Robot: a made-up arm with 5 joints.
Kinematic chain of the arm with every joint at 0, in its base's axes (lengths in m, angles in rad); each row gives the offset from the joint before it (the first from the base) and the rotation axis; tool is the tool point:
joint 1: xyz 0 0 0.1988 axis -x
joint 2: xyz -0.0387 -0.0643 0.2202 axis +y
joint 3: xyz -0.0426 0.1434 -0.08 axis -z
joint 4: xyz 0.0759 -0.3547 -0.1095 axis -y
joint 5: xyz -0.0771 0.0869 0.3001 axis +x
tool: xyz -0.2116 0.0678 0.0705
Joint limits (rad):
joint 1: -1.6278..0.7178
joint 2: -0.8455..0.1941
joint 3: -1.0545..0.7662
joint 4: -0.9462..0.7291
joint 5: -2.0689..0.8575
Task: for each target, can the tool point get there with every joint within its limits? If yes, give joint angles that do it. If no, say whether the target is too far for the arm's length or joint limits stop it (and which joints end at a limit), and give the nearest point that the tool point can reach.
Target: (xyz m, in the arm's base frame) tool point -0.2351 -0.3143 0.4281
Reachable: yes | joints -0.3229 0.1047 -0.5181 0.2568 -0.2671
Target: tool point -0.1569 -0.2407 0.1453
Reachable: yes | joints -0.7268 -0.7061 -0.4680 0.0995 -1.7706
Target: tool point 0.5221 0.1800 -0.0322
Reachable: no: joint limits stop it (at a limit: joint 1, joint 2, joint 3, joint 4, joint 5) | nearest point 0.1500 -0.0739 -0.0855 | short by 0.454 m
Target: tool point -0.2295 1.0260 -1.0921
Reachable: no: too far | nearest point -0.1845 0.0916 -0.1238 | short by 1.346 m
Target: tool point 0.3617 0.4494 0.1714
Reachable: no: joint limits stop it (at a limit: joint 1, joint 2, joint 3, joint 4) | nearest point 0.2970 0.4030 0.4256 | short by 0.266 m
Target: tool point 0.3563 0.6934 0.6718
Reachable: no: joint limits stop it (at a limit: joint 1, joint 3, joint 4, joint 5) | nearest point 0.1926 0.4800 0.5324 | short by 0.303 m
